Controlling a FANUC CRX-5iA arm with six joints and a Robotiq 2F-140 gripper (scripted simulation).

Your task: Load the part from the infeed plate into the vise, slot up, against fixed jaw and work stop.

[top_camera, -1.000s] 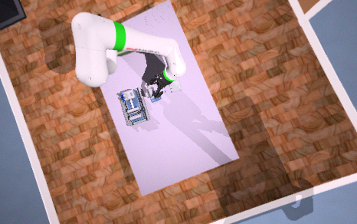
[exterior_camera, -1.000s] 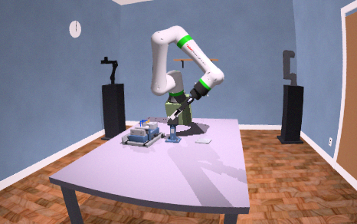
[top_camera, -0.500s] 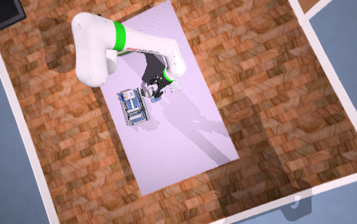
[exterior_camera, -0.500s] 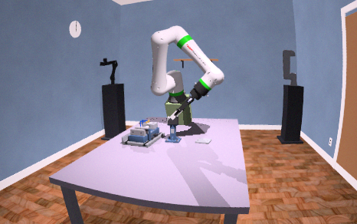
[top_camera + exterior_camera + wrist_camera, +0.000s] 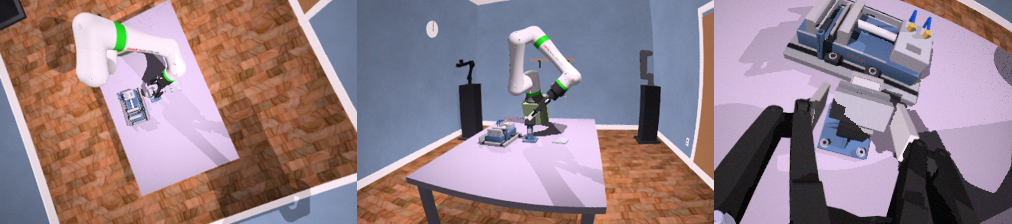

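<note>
Now: hand 2 cm to the left of the part and 1 cm above it. Round my hand: air cylinder rod (21 cm to the right, 10 cm below).
</note>
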